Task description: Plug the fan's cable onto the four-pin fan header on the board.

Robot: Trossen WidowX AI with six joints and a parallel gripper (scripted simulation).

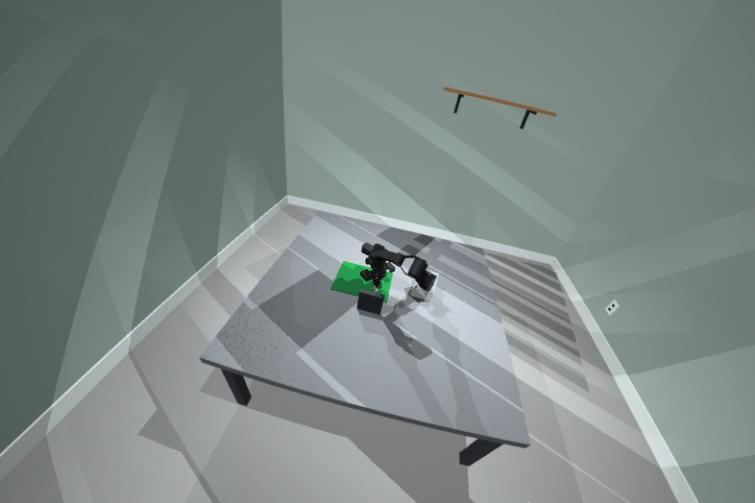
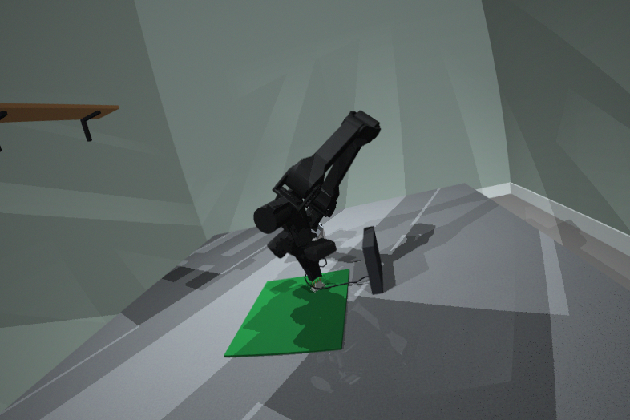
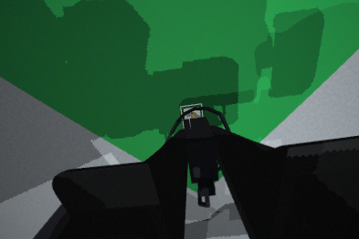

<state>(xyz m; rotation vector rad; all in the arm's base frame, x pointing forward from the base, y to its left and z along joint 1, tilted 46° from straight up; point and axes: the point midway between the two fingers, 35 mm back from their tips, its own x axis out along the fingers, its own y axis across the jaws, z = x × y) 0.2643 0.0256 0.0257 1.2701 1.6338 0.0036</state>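
The black plug lies 10 mm to the left of my gripper tip, 10 mm behind it and 10 mm above it. The rest, counted from my gripper tip: black fan 150 mm to the left, 10 mm above; green board 70 mm ahead, 60 mm below, 40 mm to the right.
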